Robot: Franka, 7 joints.
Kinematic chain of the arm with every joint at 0, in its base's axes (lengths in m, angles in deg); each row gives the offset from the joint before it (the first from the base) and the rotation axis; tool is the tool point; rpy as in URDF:
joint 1: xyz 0 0 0.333 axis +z
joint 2: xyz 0 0 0 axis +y
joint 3: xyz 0 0 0.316 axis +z
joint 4: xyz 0.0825 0 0 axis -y
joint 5: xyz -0.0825 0 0.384 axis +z
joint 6: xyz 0 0 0 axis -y
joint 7: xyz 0.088 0 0 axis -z
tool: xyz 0 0 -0.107 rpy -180 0 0
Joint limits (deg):
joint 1: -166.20..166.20
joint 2: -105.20..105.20
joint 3: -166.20..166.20
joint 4: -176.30..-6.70
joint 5: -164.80..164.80
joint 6: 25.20..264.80
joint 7: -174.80..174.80
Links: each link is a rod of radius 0.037 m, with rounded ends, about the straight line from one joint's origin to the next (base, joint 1, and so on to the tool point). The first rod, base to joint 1, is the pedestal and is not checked.
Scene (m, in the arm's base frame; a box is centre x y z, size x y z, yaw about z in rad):
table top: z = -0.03
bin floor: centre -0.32 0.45 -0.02 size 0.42 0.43 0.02 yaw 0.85
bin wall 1: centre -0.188 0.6 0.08 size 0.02 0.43 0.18 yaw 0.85
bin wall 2: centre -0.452 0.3 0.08 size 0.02 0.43 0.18 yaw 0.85
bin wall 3: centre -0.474 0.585 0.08 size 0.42 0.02 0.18 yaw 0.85
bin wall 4: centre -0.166 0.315 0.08 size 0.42 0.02 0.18 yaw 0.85
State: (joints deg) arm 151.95 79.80 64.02 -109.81 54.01 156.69 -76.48
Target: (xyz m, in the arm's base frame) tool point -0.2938 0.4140 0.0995
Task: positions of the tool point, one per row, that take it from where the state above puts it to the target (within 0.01 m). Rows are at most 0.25 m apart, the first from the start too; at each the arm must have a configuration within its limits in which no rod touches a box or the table.
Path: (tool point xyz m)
1: -0.6357 -0.1643 0.1627
2: -0.6997 0.0251 0.2751
3: -0.6899 0.2021 0.4153
4: -0.6173 0.3343 0.5706
5: -0.5069 0.3990 0.7254
6: -0.5078 0.4550 0.5582
7: -0.4693 0.4784 0.3863
8: -0.3948 0.4648 0.2278
9: -0.2939 0.4140 0.0995

